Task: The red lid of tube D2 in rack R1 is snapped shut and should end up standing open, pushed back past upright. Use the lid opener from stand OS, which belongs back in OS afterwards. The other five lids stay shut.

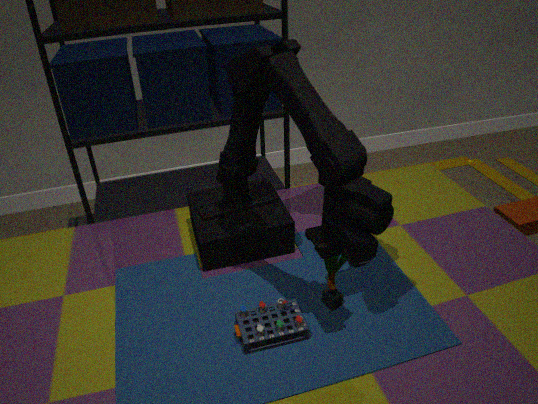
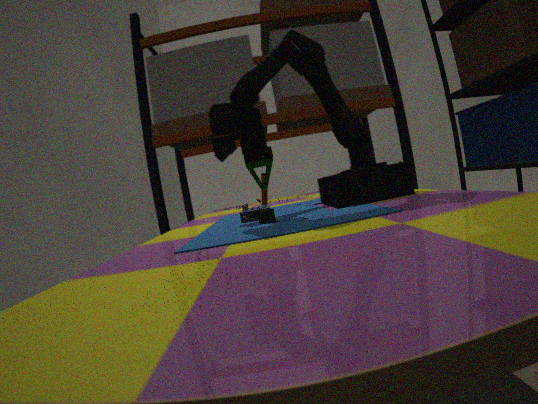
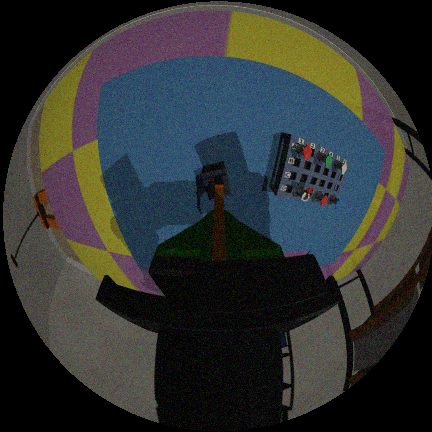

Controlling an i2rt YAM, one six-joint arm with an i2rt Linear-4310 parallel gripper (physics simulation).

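Pixels of known places: gripper, between the fingertips: [image 1: 331, 272] [image 2: 264, 189] [image 3: 218, 216]; arm's base, origin of its link: [image 1: 237, 204] [image 2: 362, 170].
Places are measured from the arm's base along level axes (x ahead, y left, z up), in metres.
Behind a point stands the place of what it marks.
My gripper [image 1: 332, 270] {y 0.093, x 0.321, z -0.005 m} [image 2: 262, 182] {y 0.093, x 0.321, z -0.005 m} [image 3: 219, 215] {y 0.093, x 0.321, z -0.005 m} has green fingers and is shut on the orange lid opener [image 1: 331, 282] {y 0.089, x 0.330, z -0.024 m} [image 2: 264, 196] {y 0.097, x 0.325, z -0.022 m} [image 3: 219, 197] {y 0.092, x 0.331, z -0.021 m}, holding it upright. The opener's lower end meets the top of the small dark stand OS [image 1: 332, 300] {y 0.085, x 0.346, z -0.058 m} [image 2: 267, 216] {y 0.109, x 0.327, z -0.072 m} [image 3: 210, 174] {y 0.101, x 0.341, z -0.056 m}; I cannot tell how deep it sits. Rack R1 [image 1: 275, 341] {y -0.058, x 0.380, z -0.080 m} [image 2: 247, 216] {y -0.044, x 0.373, z -0.077 m} [image 3: 278, 160] {y 0.010, x 0.353, z -0.080 m} lies to the left of the stand on the blue mat. At D2 [image 1: 281, 301] {y -0.022, x 0.333, z -0.032 m} [image 3: 306, 193] {y -0.013, x 0.328, z -0.032 m} a white tube rim shows, with the red lid tipped back off it. The other coloured lids look shut.
The arm's black base [image 1: 239, 228] {y -0.029, x 0.099, z -0.001 m} [image 2: 367, 186] {y 0.107, x 0.046, z -0.045 m} stands at the back edge of the blue mat [image 1: 167, 321] {y -0.242, x 0.236, z -0.088 m}. A dark shelf unit [image 1: 286, 120] with blue bins stands behind it. The floor around is yellow and purple tiles.
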